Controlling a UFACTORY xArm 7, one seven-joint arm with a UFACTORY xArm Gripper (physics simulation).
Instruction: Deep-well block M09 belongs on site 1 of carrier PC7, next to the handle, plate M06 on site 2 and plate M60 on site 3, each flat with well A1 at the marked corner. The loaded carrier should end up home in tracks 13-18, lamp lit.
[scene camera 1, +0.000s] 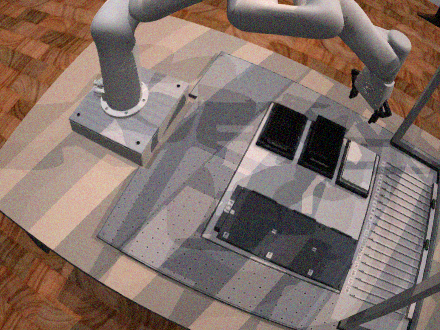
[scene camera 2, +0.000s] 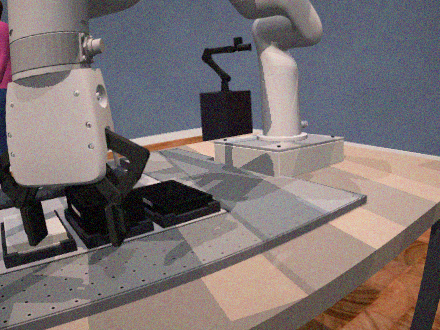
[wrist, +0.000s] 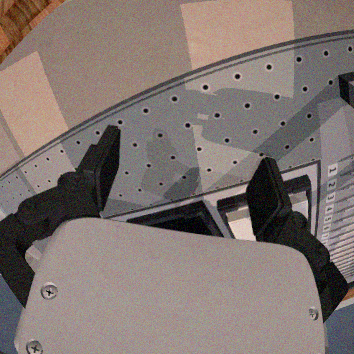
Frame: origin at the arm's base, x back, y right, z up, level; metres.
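Seen in the pictures: gripper, between the fingertips: (scene camera 1: 362, 109) (scene camera 2: 77, 241) (wrist: 189, 159); arm's base, origin of its link: (scene camera 1: 124, 98) (scene camera 2: 282, 138).
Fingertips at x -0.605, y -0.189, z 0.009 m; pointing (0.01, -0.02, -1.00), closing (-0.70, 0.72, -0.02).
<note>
Offsets run from my fingertips to a thing's middle. Level surfaces: height alone.
My gripper (scene camera 1: 363, 107) (scene camera 2: 76, 241) (wrist: 189, 159) is open and empty, above the plate holders' outer edge. A tall black block {dx +0.099, dy +0.146, dz -0.021 m} (scene camera 1: 324, 142) (scene camera 2: 87, 206) (wrist: 182, 221) stands in the middle holder. In scene camera 2 one finger overlaps it, the other the white plate. The white plate {dx -0.009, dy +0.170, dz -0.034 m} (scene camera 1: 359, 162) (scene camera 2: 54, 227) (wrist: 241, 222) sits in the holder nearest the tracks. A low black plate {dx +0.209, dy +0.127, dz -0.034 m} (scene camera 1: 283, 126) (scene camera 2: 175, 196) sits in the third holder. Labels and well A1 marks are unreadable. The dark carrier {dx +0.134, dy +0.408, dz -0.038 m} (scene camera 1: 292, 237) lies across from the holders with bare sites; its lamp cannot be made out.
The numbered track deck (scene camera 1: 400, 215) (wrist: 342, 210) lies beside the holders and carrier. Grey frame bars (scene camera 1: 416, 111) (scene camera 1: 387, 301) stand at its ends. The perforated base plate {dz -0.053 m} (scene camera 1: 187, 220) (scene camera 2: 150, 262) (wrist: 225, 107) runs around the holders. The arm's base (scene camera 1: 105, 135) (scene camera 2: 310, 157) is on the table.
</note>
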